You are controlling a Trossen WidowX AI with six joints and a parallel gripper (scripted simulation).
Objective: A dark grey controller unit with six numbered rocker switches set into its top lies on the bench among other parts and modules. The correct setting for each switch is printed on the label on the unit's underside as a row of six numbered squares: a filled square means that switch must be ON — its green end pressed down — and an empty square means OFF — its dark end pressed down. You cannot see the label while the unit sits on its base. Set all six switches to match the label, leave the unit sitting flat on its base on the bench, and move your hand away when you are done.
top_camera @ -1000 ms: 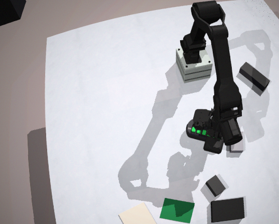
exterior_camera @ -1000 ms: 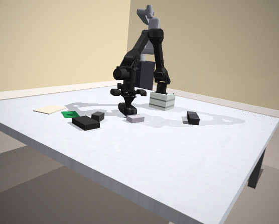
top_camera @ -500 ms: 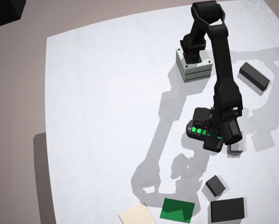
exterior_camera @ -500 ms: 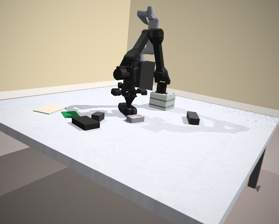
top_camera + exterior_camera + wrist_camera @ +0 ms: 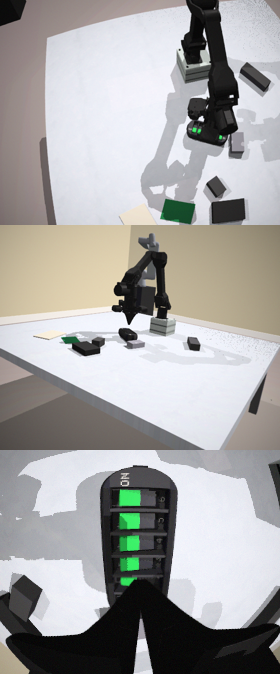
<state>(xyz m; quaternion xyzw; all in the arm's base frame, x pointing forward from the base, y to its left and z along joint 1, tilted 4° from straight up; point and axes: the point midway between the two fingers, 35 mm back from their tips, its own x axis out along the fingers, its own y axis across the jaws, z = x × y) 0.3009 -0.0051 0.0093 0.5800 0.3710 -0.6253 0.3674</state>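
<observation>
Now: the grey block 110 mm to the left of my gripper tip, 70 mm below it and 50 mm ahead of it. Also, from my gripper tip: green card: 260 mm ahead, 160 mm to the right, 80 mm below; dark flat box: 300 mm ahead, 70 mm below, 20 mm to the left; small dark cube: 200 mm ahead, 70 mm below, 10 mm to the right.
</observation>
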